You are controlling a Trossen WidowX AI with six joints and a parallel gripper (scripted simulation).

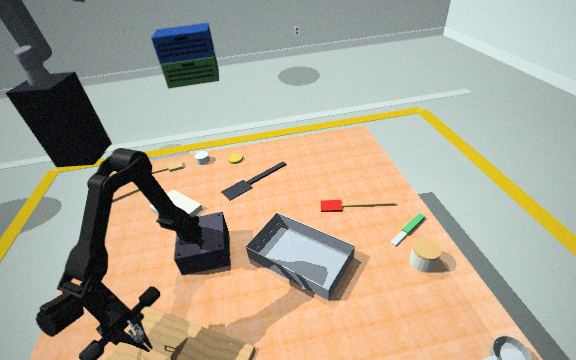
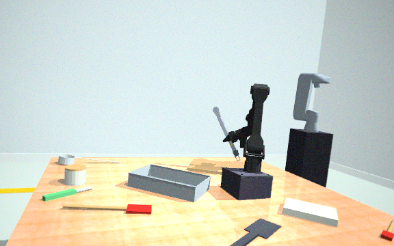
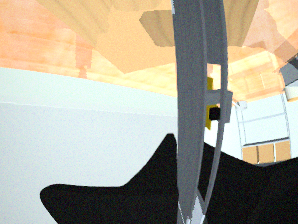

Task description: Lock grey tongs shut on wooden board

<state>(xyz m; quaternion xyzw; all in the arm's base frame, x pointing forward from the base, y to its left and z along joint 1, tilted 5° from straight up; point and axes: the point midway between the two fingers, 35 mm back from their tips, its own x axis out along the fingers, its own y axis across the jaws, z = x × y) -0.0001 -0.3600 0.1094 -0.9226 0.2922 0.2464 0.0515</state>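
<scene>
My gripper tip is now 10 mm past the wooden board, 10 mm to the right of it and 150 mm above it. Round my gripper tip: white block (160 mm behind, 610 mm to the left, 150 mm below); black spatula (130 mm ahead, 760 mm to the left, 150 mm below); roasting tin (330 mm ahead, 340 mm to the left, 130 mm below).
</scene>
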